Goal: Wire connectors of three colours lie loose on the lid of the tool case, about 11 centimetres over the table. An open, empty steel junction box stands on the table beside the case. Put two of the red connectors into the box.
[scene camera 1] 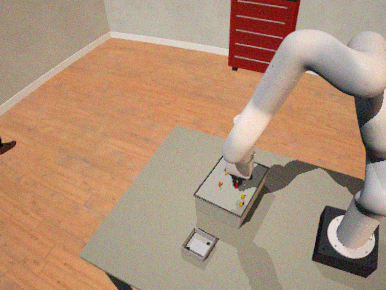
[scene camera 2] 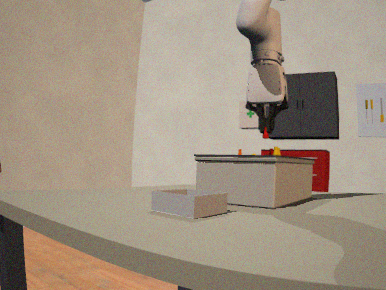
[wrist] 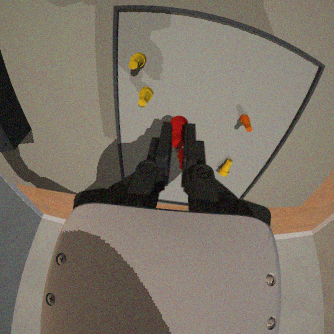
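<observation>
My gripper [scene camera 1: 237, 180] [scene camera 2: 266, 128] [wrist: 177, 136] is shut on a red connector [scene camera 1: 236, 185] [scene camera 2: 266, 134] [wrist: 178, 135] and holds it upright, wide end down, a little above the lid of the tool case [scene camera 1: 217, 212] [scene camera 2: 235, 182] [wrist: 200, 65]. A second red connector [wrist: 181, 158] lies on the lid and is partly hidden by the fingers in the wrist view. The open steel junction box [scene camera 1: 193, 254] [scene camera 2: 172, 203] stands on the table in front of the case. No connector shows inside it in scene camera 1.
On the lid are three yellow connectors [wrist: 137, 61] [wrist: 145, 96] [wrist: 226, 167] and an orange connector [scene camera 1: 220, 184] [scene camera 2: 240, 152] [wrist: 245, 122]. The case's edge rises between lid and box. The robot's black base [scene camera 1: 320, 250] stands at the right of the table.
</observation>
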